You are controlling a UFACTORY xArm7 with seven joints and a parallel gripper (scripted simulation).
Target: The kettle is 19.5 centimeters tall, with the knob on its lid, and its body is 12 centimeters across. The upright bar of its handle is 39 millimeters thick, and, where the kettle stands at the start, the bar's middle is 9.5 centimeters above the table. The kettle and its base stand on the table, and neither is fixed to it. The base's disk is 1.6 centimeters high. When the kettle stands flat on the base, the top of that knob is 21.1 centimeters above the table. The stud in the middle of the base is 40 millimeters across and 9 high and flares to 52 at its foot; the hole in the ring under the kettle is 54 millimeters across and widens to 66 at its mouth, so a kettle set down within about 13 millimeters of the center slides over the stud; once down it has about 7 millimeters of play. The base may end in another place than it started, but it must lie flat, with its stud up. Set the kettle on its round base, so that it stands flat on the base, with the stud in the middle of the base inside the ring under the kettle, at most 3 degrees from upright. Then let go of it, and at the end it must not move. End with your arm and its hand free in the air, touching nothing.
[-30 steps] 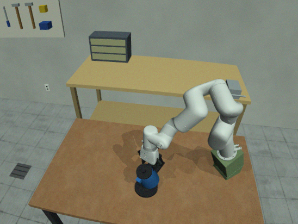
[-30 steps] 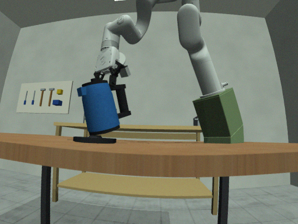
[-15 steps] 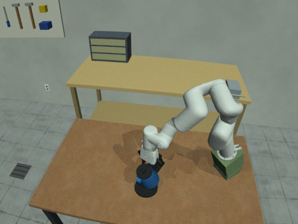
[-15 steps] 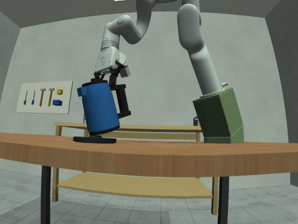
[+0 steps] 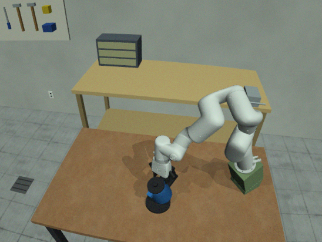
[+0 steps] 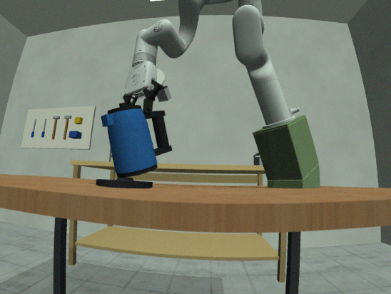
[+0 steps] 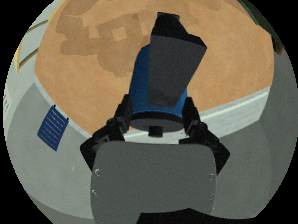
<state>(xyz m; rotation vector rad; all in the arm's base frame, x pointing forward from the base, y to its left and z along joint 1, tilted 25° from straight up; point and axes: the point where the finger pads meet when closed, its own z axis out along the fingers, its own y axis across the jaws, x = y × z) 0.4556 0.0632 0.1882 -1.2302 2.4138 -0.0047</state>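
Right now the blue kettle is 1 cm behind my hand, 1 cm to the right of it and 7 cm below it. The rest, counted from my hand: round black base (2 cm ahead, 2 cm to the left, 21 cm below).
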